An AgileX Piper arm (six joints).
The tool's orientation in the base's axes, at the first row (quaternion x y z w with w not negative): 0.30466, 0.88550, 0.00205, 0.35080
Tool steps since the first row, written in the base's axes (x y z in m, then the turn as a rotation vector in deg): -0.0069, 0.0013, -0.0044, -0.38, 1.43, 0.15; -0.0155, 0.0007, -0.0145, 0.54, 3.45, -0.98; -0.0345, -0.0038, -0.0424, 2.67, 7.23, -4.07; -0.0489, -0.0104, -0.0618, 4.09, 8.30, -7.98; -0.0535, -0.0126, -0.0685, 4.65, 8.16, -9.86; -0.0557, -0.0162, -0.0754, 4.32, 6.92, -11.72; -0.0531, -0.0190, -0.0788, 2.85, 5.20, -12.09; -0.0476, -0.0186, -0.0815, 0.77, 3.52, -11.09; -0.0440, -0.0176, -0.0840, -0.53, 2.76, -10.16; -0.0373, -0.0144, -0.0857, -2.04, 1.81, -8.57; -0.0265, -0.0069, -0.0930, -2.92, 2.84, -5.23; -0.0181, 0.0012, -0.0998, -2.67, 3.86, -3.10
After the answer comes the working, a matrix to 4 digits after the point.
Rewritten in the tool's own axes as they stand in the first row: 0.0074, -0.0036, -0.0013, 0.90, 0.99, -0.65; 0.0182, -0.0109, 0.0011, 2.17, 2.89, 0.35; 0.0438, -0.0309, 0.0113, 4.92, 6.44, 3.21; 0.0605, -0.0482, 0.0183, 7.11, 7.23, 6.82; 0.0661, -0.0539, 0.0210, 7.89, 7.00, 8.61; 0.0696, -0.0596, 0.0256, 8.56, 5.41, 10.07; 0.0688, -0.0612, 0.0303, 8.69, 3.14, 9.80; 0.0675, -0.0585, 0.0357, 8.34, 0.87, 8.10; 0.0676, -0.0563, 0.0396, 8.09, -0.25, 6.75; 0.0665, -0.0504, 0.0444, 7.45, -1.49, 4.81; 0.0690, -0.0401, 0.0551, 6.44, -0.40, 1.53; 0.0728, -0.0305, 0.0637, 5.53, 1.03, -0.14
The tool's axes in the first row as the columns of a matrix, in the base's axes (rounded; the answer above uses it unrounded):
-0.5682, 0.5381, 0.6225
0.5410, 0.8144, -0.2101
-0.6200, 0.2174, -0.7539

